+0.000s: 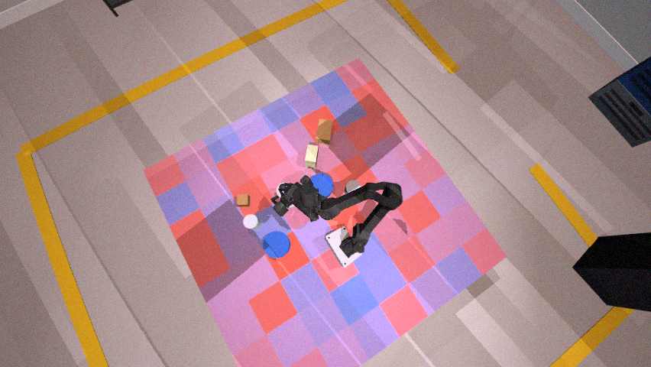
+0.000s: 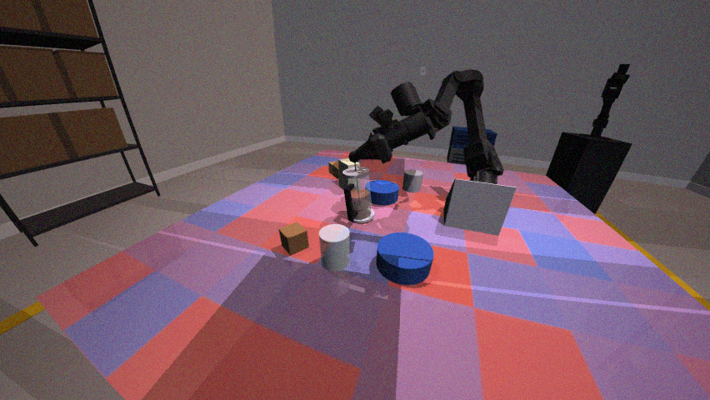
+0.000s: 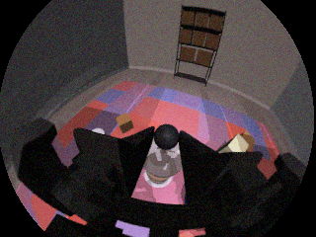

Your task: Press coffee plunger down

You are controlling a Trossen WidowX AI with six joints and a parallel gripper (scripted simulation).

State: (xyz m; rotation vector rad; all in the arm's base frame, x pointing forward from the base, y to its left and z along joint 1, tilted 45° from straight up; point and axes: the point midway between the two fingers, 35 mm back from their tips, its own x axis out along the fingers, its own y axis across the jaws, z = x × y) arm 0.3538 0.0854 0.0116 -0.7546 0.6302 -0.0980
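The coffee press lies 90 mm below my gripper tip, 10 mm to the left of it and 10 mm behind it. From my gripper tip the other things lie so: brown cube: 170 mm to the left, 160 mm below, 100 mm ahead.
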